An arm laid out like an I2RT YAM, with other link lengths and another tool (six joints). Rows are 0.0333 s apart.
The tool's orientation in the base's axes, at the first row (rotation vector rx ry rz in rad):
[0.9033, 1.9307, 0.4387]
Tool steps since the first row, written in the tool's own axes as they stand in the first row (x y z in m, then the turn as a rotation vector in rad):
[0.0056, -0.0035, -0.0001, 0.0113, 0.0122, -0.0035]
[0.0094, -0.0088, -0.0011, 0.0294, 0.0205, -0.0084]
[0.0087, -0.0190, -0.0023, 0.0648, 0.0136, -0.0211]
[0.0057, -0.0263, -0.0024, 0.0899, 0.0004, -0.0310]
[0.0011, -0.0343, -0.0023, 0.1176, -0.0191, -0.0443]
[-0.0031, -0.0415, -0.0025, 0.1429, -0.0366, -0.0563]
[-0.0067, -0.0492, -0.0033, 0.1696, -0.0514, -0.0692]
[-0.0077, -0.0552, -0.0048, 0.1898, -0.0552, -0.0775]
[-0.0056, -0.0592, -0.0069, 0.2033, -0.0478, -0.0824]
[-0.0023, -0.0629, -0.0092, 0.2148, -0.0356, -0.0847]
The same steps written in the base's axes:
[-0.0032, 0.0018, -0.0055, -0.0014, 0.0167, 0.0026]
[-0.0074, 0.0012, -0.0105, -0.0076, 0.0360, -0.0006]
[-0.0124, -0.0060, -0.0159, -0.0319, 0.0585, -0.0196]
[-0.0146, -0.0131, -0.0186, -0.0534, 0.0690, -0.0379]
[-0.0164, -0.0219, -0.0208, -0.0811, 0.0774, -0.0598]
[-0.0183, -0.0298, -0.0227, -0.1062, 0.0853, -0.0798]
[-0.0211, -0.0375, -0.0249, -0.1314, 0.0961, -0.0984]
[-0.0246, -0.0422, -0.0273, -0.1462, 0.1091, -0.1087]
[-0.0287, -0.0432, -0.0300, -0.1514, 0.1243, -0.1097]
[-0.0332, -0.0430, -0.0331, -0.1518, 0.1412, -0.1078]

